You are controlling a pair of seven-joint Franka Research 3 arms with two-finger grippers.
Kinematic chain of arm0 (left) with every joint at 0, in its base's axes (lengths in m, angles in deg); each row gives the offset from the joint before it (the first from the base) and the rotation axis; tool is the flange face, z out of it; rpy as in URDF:
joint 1: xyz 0 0 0.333 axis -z
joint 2: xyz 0 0 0 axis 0.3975 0.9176 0
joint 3: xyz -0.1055 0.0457 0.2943 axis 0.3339 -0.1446 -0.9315
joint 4: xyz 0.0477 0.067 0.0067 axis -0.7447 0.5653 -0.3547
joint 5: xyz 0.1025 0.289 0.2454 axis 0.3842 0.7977 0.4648
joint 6: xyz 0 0 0 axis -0.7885 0.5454 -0.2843
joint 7: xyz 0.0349 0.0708 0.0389 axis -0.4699 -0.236 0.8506
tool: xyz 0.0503 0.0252 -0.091 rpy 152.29 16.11 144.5
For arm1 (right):
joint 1: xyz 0 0 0.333 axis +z
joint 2: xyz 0 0 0 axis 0.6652 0.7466 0
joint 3: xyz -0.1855 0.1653 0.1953 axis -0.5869 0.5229 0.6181
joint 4: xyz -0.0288 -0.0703 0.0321 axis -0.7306 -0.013 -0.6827
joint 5: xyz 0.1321 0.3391 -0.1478 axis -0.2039 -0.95 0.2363
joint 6: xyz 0 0 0 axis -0.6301 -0.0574 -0.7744
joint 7: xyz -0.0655 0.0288 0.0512 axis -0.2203 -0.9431 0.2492
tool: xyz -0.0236 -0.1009 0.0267 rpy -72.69 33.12 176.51
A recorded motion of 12 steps. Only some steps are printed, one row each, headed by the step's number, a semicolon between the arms.
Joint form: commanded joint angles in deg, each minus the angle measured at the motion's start. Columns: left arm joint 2, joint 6, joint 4, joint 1, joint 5, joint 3, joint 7; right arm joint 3, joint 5, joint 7, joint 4, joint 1, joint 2, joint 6.
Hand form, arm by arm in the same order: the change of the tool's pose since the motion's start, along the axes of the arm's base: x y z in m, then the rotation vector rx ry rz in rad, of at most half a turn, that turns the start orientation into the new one. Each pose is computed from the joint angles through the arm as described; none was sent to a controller.
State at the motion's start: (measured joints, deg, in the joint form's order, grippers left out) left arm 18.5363 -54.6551 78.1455 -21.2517 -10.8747 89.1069 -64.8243; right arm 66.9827 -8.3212 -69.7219 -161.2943 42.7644 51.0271 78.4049
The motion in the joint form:
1: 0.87 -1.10 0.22 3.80 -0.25 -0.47 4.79; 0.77 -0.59 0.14 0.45 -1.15 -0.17 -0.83
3: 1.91 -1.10 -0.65 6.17 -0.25 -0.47 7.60; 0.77 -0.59 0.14 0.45 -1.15 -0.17 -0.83
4: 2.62 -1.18 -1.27 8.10 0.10 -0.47 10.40; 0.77 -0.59 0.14 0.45 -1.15 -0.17 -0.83
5: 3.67 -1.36 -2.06 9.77 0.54 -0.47 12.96; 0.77 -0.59 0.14 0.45 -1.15 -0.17 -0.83
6: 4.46 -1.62 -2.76 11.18 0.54 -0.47 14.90; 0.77 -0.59 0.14 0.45 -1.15 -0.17 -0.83
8: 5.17 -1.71 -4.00 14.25 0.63 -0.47 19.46; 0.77 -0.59 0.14 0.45 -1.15 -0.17 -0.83
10: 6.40 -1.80 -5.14 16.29 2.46 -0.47 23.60; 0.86 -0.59 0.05 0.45 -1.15 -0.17 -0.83
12: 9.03 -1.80 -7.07 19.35 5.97 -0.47 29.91; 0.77 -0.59 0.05 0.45 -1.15 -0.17 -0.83
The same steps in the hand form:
1: -0.0071 -0.0260 -0.0067 -0.0071 0.0062 0.0298; -0.0024 -0.0024 0.0039 0.0089 0.0049 -0.0078
3: -0.0089 -0.0461 -0.0090 -0.0109 0.0134 0.0373; -0.0024 -0.0024 0.0039 0.0089 0.0049 -0.0078
4: -0.0113 -0.0624 -0.0104 -0.0106 0.0162 0.0476; -0.0024 -0.0024 0.0039 0.0089 0.0049 -0.0078
5: -0.0125 -0.0772 -0.0133 -0.0098 0.0198 0.0572; -0.0024 -0.0024 0.0039 0.0089 0.0049 -0.0078
6: -0.0135 -0.0898 -0.0146 -0.0140 0.0204 0.0667; -0.0024 -0.0024 0.0039 0.0089 0.0049 -0.0078
8: -0.0185 -0.1166 -0.0118 -0.0221 0.0174 0.0913; -0.0024 -0.0024 0.0039 0.0089 0.0049 -0.0078
10: -0.0217 -0.1354 -0.0142 -0.0107 0.0141 0.1031; -0.0025 -0.0016 0.0039 0.0090 0.0050 -0.0047
12: -0.0278 -0.1642 -0.0235 0.0163 0.0129 0.1121; -0.0024 -0.0024 0.0039 0.0090 0.0050 -0.0063

